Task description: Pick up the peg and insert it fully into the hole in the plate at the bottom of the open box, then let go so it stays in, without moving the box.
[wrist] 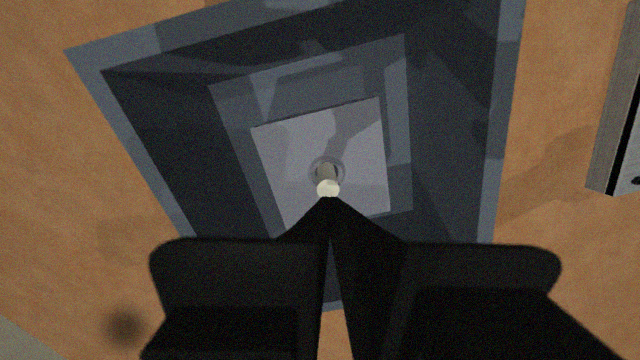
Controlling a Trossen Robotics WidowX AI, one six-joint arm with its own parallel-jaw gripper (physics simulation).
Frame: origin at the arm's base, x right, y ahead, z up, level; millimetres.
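Seen in the pictures: gripper, between the fingertips: (329,204).
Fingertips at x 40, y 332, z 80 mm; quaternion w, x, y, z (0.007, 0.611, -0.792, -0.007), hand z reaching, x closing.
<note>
Offsets run from my fingertips to a thing's top centre. "*": to the spot under its first point. Level surfaces: height alone.
The pale cream peg @[dx +2, dy -1, dz -14 mm] (328,189) stands about upright in the round hole @[* dx +6, dy +8, dz -42 mm] (313,171) of the light grey plate @[dx +2, dy -1, dz -41 mm] (295,150), with its top end sticking up towards the camera. How deep it sits cannot be told. The plate lies at the bottom of the open blue-grey box @[* dx +35, dy -91, dz -4 mm] (501,100). My gripper (329,204) is shut, with its black fingertips together and nothing between them. In the wrist view the tips appear right beside the near edge of the peg's top. The fingers hide the near part of the box and a near corner of the plate.
The box walls rise around the plate on the wooden table top @[dz -102 mm] (550,125). A grey metal-like object with a dark slot (606,115) is cut off at the right edge. A blurred dark spot @[* dx -202, dy +359, dz -102 mm] (125,327) shows at the lower left, near a grey area (20,345) in the corner.
</note>
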